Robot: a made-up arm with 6 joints. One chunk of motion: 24 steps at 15 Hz.
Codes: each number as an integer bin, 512 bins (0 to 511) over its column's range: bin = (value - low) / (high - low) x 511, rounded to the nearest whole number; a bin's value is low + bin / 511 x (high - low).
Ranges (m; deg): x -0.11..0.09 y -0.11..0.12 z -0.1..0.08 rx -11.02..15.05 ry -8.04..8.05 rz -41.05..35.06
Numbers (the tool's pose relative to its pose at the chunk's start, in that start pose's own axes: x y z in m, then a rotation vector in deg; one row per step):
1: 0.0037 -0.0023 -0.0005 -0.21 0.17 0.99
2: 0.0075 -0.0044 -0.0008 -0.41 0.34 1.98
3: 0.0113 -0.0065 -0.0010 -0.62 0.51 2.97
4: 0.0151 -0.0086 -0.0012 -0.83 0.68 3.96
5: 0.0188 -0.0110 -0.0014 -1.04 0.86 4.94
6: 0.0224 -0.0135 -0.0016 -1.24 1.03 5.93
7: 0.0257 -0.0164 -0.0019 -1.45 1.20 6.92
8: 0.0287 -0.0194 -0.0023 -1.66 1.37 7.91
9: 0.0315 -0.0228 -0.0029 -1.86 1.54 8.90
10: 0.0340 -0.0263 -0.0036 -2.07 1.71 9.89
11: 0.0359 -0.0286 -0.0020 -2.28 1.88 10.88
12: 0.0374 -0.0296 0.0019 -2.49 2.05 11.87
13: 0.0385 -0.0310 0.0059 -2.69 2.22 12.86
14: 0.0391 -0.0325 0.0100 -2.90 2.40 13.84
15: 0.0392 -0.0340 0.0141 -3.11 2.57 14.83
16: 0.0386 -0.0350 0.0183 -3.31 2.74 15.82
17: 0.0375 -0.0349 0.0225 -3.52 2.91 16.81
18: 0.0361 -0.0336 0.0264 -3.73 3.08 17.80
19: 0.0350 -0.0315 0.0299 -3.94 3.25 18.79
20: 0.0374 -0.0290 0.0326 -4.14 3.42 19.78
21: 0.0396 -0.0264 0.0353 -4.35 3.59 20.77
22: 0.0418 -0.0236 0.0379 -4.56 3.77 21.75
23: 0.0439 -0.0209 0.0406 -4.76 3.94 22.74
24: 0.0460 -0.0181 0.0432 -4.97 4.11 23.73
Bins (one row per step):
1: 291 239 282 212 261 282
2: 300 235 282 208 266 289
3: 310 230 281 204 272 296
4: 320 225 280 200 277 302
5: 329 220 280 196 283 309
6: 338 214 279 192 288 315
7: 347 208 278 188 293 322
8: 354 201 277 183 299 329
9: 362 194 276 180 304 335
10: 368 186 274 175 310 342
11: 373 181 278 171 315 349
12: 377 179 289 167 320 355
13: 379 176 301 163 326 362
14: 381 172 312 159 332 369
15: 381 169 324 155 337 375
16: 380 167 336 151 342 382
17: 377 167 348 147 348 388
18: 373 170 359 143 353 395
19: 370 174 369 139 359 402
20: 377 180 376 135 364 408
21: 382 186 384 131 369 415
22: 388 192 391 127 375 422
23: 393 198 399 123 380 428
24: 399 204 407 119 386 435

